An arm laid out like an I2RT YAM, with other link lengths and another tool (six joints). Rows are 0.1 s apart.
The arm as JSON. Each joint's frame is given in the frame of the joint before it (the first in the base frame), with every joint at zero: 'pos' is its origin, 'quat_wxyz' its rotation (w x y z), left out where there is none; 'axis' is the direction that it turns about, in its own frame. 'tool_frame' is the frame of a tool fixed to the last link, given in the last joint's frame.
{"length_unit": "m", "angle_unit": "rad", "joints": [
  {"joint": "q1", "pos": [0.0, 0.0, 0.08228], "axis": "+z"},
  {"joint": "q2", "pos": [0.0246, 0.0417, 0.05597], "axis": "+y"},
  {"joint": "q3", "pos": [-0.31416, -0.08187, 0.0], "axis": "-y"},
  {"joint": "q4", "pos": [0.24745, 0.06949, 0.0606], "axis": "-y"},
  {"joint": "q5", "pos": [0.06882, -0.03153, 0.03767], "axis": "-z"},
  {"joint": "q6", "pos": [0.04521, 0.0, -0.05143], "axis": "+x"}
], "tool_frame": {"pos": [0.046, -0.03, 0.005], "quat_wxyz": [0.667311, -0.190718, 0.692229, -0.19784]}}
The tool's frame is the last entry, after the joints.
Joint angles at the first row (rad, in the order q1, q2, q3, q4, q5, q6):
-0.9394, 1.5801, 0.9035, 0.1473, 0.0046, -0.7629
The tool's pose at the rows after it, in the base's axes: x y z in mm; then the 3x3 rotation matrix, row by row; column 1 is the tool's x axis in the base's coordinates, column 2 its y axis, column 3 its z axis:
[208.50 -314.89 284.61], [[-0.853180 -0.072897 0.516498], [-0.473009 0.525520 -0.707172], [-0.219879 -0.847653 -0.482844]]
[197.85 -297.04 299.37], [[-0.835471 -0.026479 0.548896], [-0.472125 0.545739 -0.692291], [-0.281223 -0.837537 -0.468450]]
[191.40 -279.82 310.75], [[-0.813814 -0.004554 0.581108], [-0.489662 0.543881 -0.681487], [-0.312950 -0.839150 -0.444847]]
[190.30 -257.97 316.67], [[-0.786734 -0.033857 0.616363], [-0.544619 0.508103 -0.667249], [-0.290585 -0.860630 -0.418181]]
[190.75 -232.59 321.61], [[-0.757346 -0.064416 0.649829], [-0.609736 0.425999 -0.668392], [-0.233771 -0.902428 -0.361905]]
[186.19 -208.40 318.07], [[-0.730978 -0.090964 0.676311], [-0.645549 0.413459 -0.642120], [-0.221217 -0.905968 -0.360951]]
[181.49 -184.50 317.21], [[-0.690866 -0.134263 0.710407], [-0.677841 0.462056 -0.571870], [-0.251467 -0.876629 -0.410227]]
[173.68 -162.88 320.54], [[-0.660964 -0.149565 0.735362], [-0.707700 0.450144 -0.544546], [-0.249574 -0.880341 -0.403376]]
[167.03 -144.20 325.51], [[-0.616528 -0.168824 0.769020], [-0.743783 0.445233 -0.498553], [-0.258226 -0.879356 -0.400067]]
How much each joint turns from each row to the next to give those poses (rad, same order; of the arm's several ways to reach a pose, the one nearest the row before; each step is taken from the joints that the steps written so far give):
-0.0009, -0.0992, -0.0642, -0.0004, -0.0404, 0.0027
0.0000, -0.0915, -0.0194, -0.0542, -0.0344, 0.0520
0.0097, -0.0776, -0.0230, -0.0278, -0.0235, 0.0227
0.0337, -0.0748, -0.0425, -0.0039, -0.0066, -0.0321
0.0579, -0.0819, -0.0655, 0.0434, 0.0279, -0.0568
0.0468, -0.0815, -0.0518, -0.0291, 0.0061, -0.0116
0.0411, -0.0788, 0.0027, -0.1349, -0.0361, 0.0219
0.0458, -0.0883, -0.0164, -0.0643, 0.0047, -0.0004
0.0337, -0.0741, 0.0030, -0.0743, -0.0262, -0.0016

